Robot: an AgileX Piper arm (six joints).
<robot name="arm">
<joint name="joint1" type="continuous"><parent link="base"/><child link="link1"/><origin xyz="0 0 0.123" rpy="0 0 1.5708"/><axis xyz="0 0 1"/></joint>
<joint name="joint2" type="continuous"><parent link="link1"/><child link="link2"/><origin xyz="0 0 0" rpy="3.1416 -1.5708 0"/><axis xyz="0 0 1"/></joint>
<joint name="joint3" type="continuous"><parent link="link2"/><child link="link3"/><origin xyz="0.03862 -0.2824 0" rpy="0 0 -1.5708"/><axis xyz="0 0 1"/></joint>
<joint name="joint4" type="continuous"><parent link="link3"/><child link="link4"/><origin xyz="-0.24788 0.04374 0" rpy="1.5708 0 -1.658"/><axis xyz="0 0 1"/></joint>
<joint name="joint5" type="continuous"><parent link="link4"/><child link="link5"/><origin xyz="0 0 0" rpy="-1.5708 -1.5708 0"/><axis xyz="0 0 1"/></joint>
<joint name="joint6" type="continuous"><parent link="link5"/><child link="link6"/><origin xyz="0.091 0 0" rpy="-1.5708 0 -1.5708"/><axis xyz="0 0 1"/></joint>
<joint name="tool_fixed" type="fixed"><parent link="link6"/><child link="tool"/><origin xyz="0 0 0" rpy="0 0 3.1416"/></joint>
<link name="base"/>
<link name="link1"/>
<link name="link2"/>
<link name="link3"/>
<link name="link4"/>
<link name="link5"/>
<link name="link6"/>
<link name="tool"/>
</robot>
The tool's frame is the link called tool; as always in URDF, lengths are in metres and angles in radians. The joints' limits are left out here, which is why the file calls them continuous.
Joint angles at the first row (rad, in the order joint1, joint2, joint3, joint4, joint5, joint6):
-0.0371 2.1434 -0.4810 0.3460 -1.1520 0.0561
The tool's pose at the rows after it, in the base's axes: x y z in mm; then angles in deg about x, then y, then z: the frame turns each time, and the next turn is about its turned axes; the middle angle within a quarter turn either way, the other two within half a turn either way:
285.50, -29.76, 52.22, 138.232, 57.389, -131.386
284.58, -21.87, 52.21, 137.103, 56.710, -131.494
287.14, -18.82, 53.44, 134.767, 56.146, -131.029
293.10, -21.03, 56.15, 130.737, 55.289, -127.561
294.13, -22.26, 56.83, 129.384, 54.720, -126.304
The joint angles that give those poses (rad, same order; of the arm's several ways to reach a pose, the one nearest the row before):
0.0139 2.1435 -0.4910 0.4178 -1.1520 0.0314
0.0581 2.1434 -0.4910 0.4796 -1.1520 0.0056
0.0810 2.1434 -0.5046 0.5297 -1.1511 -0.0376
0.0833 2.1434 -0.5318 0.5773 -1.1511 -0.0667
0.0833 2.1434 -0.5380 0.5960 -1.1519 -0.0749

